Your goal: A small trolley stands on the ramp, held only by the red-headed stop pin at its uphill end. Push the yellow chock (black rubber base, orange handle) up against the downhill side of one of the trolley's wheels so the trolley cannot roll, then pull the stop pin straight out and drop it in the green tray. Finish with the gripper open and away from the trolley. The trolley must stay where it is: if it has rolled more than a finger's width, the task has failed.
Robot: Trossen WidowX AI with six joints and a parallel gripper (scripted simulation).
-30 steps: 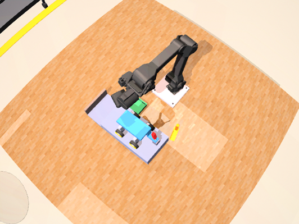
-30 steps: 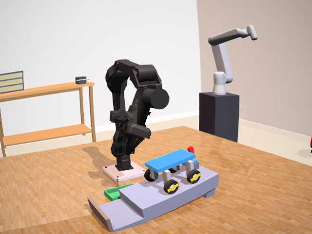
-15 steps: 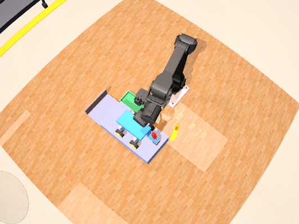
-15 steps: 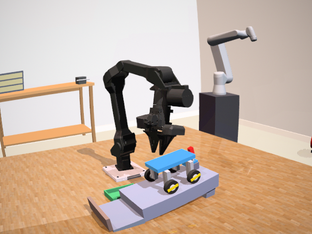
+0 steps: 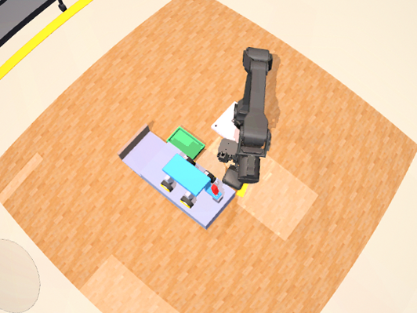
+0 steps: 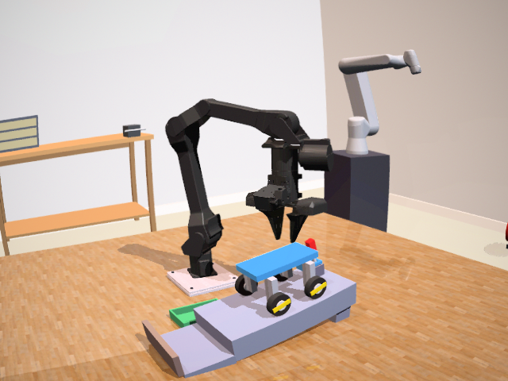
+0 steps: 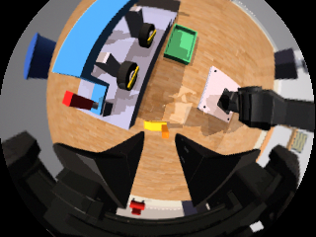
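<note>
The yellow chock lies 10 mm behind my gripper tip, 30 mm to the left of it and 110 mm below it. The rest, counted from my gripper tip: red-headed stop pin (110 mm ahead, 10 mm to the left); then blue-topped trolley (140 mm ahead, 80 mm to the right, 20 mm below); then grey ramp (140 mm ahead, 80 mm to the right, 90 mm below).
</note>
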